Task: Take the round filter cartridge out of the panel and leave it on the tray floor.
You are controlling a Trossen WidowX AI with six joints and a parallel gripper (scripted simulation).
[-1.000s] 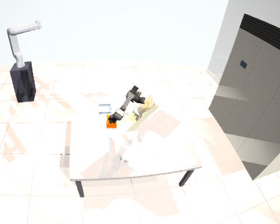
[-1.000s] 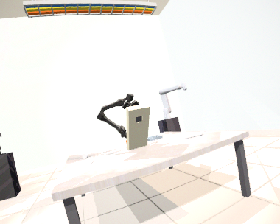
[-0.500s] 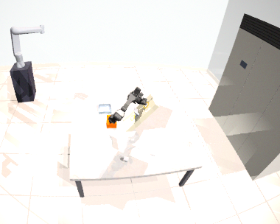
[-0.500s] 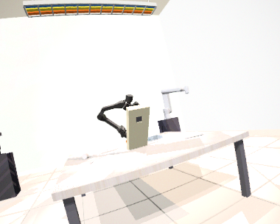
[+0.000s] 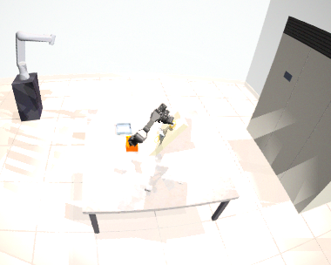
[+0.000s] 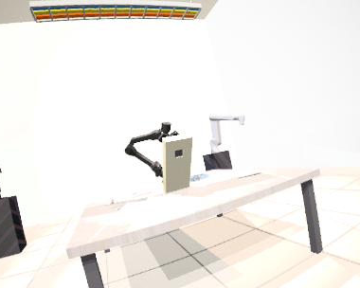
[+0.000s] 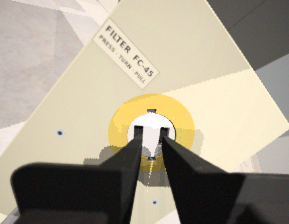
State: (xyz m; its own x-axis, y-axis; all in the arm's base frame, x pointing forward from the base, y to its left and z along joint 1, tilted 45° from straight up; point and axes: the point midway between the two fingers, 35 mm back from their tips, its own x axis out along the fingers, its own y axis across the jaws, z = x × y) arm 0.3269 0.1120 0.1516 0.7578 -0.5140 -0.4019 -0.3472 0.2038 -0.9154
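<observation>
The white round filter cartridge is 2 cm ahead of my gripper tip and 1 cm below it. Also, from my gripper tip: shallow bluish tray: 36 cm behind, 31 cm to the left, 27 cm below.
</observation>
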